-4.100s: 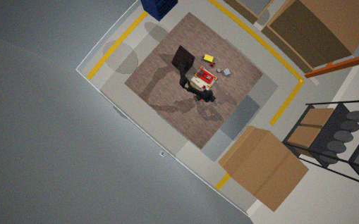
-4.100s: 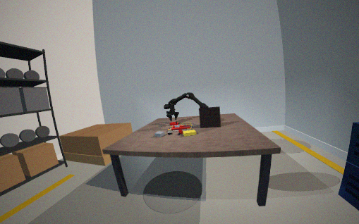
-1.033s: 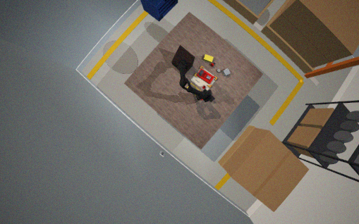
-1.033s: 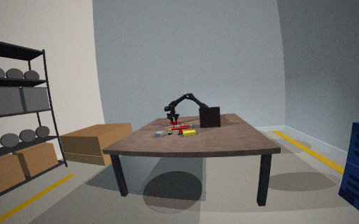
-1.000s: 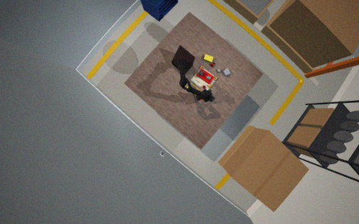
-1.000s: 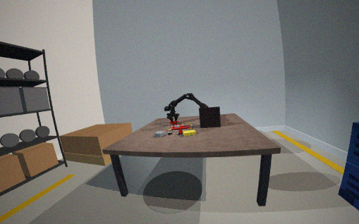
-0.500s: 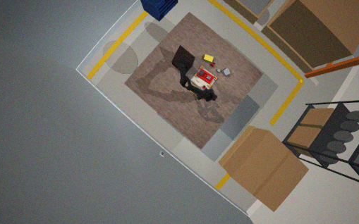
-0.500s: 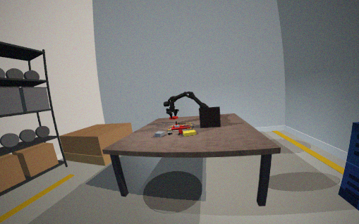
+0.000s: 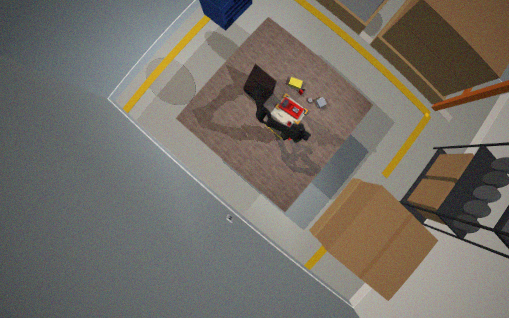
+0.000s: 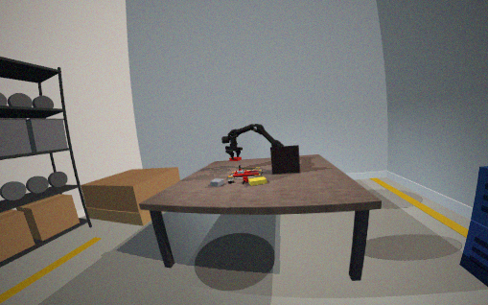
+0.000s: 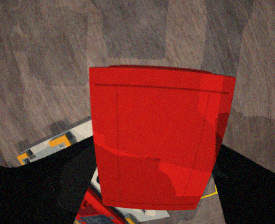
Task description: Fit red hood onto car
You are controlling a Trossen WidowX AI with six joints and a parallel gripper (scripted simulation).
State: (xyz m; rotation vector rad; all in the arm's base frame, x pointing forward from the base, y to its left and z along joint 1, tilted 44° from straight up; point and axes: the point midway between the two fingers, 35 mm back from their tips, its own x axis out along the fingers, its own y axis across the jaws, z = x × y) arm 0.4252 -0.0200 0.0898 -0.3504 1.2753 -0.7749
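Right now my gripper tip is 17 cm to the right of the pale jig plate, 13 cm past it and 9 cm above it. Round my gripper tip: yellow block 38 cm to the left, 29 cm behind, 9 cm below; then red hood right at my gripper tip; then black wheel 37 cm to the left, 10 cm below, 9 cm behind.
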